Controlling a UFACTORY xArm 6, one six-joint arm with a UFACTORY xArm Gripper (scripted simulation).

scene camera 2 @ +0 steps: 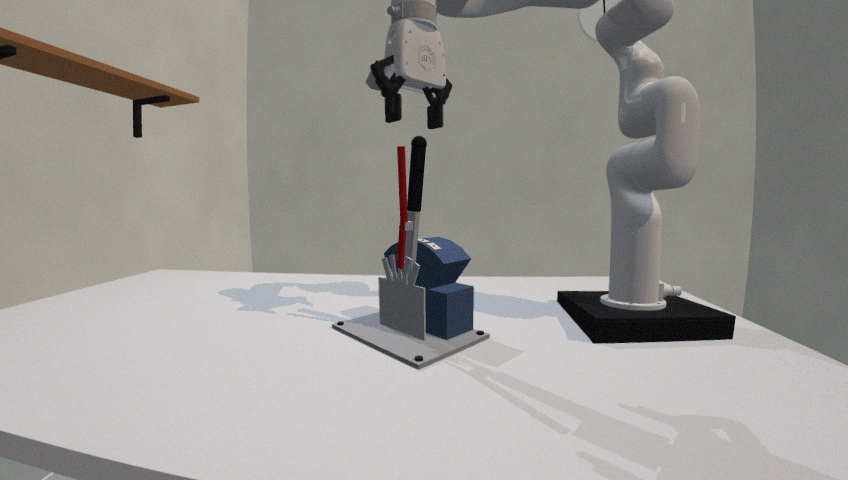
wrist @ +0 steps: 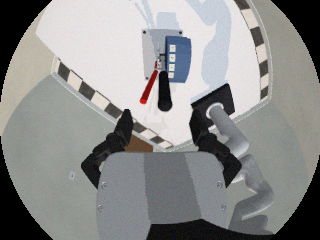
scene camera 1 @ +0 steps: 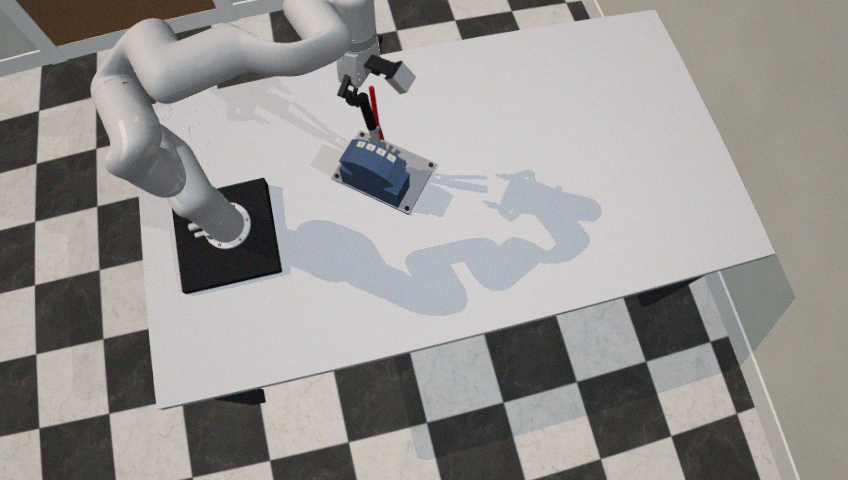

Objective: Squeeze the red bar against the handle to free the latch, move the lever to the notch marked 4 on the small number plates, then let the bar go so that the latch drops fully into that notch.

Labels:
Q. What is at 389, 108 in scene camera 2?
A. The gripper.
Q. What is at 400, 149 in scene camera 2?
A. A red bar.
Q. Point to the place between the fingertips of the gripper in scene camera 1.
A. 363, 88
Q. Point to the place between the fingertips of the gripper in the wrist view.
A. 161, 116

